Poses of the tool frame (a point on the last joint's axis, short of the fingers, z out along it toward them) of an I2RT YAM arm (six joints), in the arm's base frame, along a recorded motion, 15 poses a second.
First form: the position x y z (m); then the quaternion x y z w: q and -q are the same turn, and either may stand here.
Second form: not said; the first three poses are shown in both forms.
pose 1, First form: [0.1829 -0.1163 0.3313 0.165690 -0.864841 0.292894 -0.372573]
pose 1, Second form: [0.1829 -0.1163 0.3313 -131.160 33.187 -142.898]
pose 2, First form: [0.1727 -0.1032 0.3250 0.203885 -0.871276 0.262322 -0.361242]
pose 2, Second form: [0.1727 -0.1032 0.3250 -134.856 31.501 -140.285]
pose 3, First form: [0.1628 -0.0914 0.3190 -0.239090 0.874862 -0.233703 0.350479]
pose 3, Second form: [0.1628 -0.0914 0.3190 -138.214 30.099 -137.710]
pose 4, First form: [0.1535 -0.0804 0.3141 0.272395 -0.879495 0.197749 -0.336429]
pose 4, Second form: [0.1535 -0.0804 0.3141 -142.630 28.950 -135.604]
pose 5, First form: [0.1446 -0.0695 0.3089 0.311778 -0.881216 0.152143 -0.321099]
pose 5, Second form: [0.1446 -0.0695 0.3089 -147.930 28.102 -132.803]
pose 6, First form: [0.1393 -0.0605 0.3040 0.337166 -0.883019 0.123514 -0.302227]
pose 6, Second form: [0.1393 -0.0605 0.3040 -151.797 26.773 -131.360]
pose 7, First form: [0.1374 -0.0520 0.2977 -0.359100 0.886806 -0.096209 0.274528]
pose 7, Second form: [0.1374 -0.0520 0.2977 -156.119 24.696 -130.609]
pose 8, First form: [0.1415 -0.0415 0.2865 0.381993 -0.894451 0.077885 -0.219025]
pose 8, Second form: [0.1415 -0.0415 0.2865 -161.026 19.409 -130.474]
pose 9, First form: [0.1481 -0.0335 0.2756 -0.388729 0.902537 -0.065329 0.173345]
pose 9, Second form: [0.1481 -0.0335 0.2756 -164.820 15.195 -131.360]
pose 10, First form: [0.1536 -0.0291 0.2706 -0.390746 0.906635 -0.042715 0.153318]
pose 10, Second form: [0.1536 -0.0291 0.2706 -168.261 14.160 -131.906]
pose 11, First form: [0.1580 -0.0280 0.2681 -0.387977 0.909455 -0.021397 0.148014]
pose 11, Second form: [0.1580 -0.0280 0.2681 -170.855 14.633 -132.617]
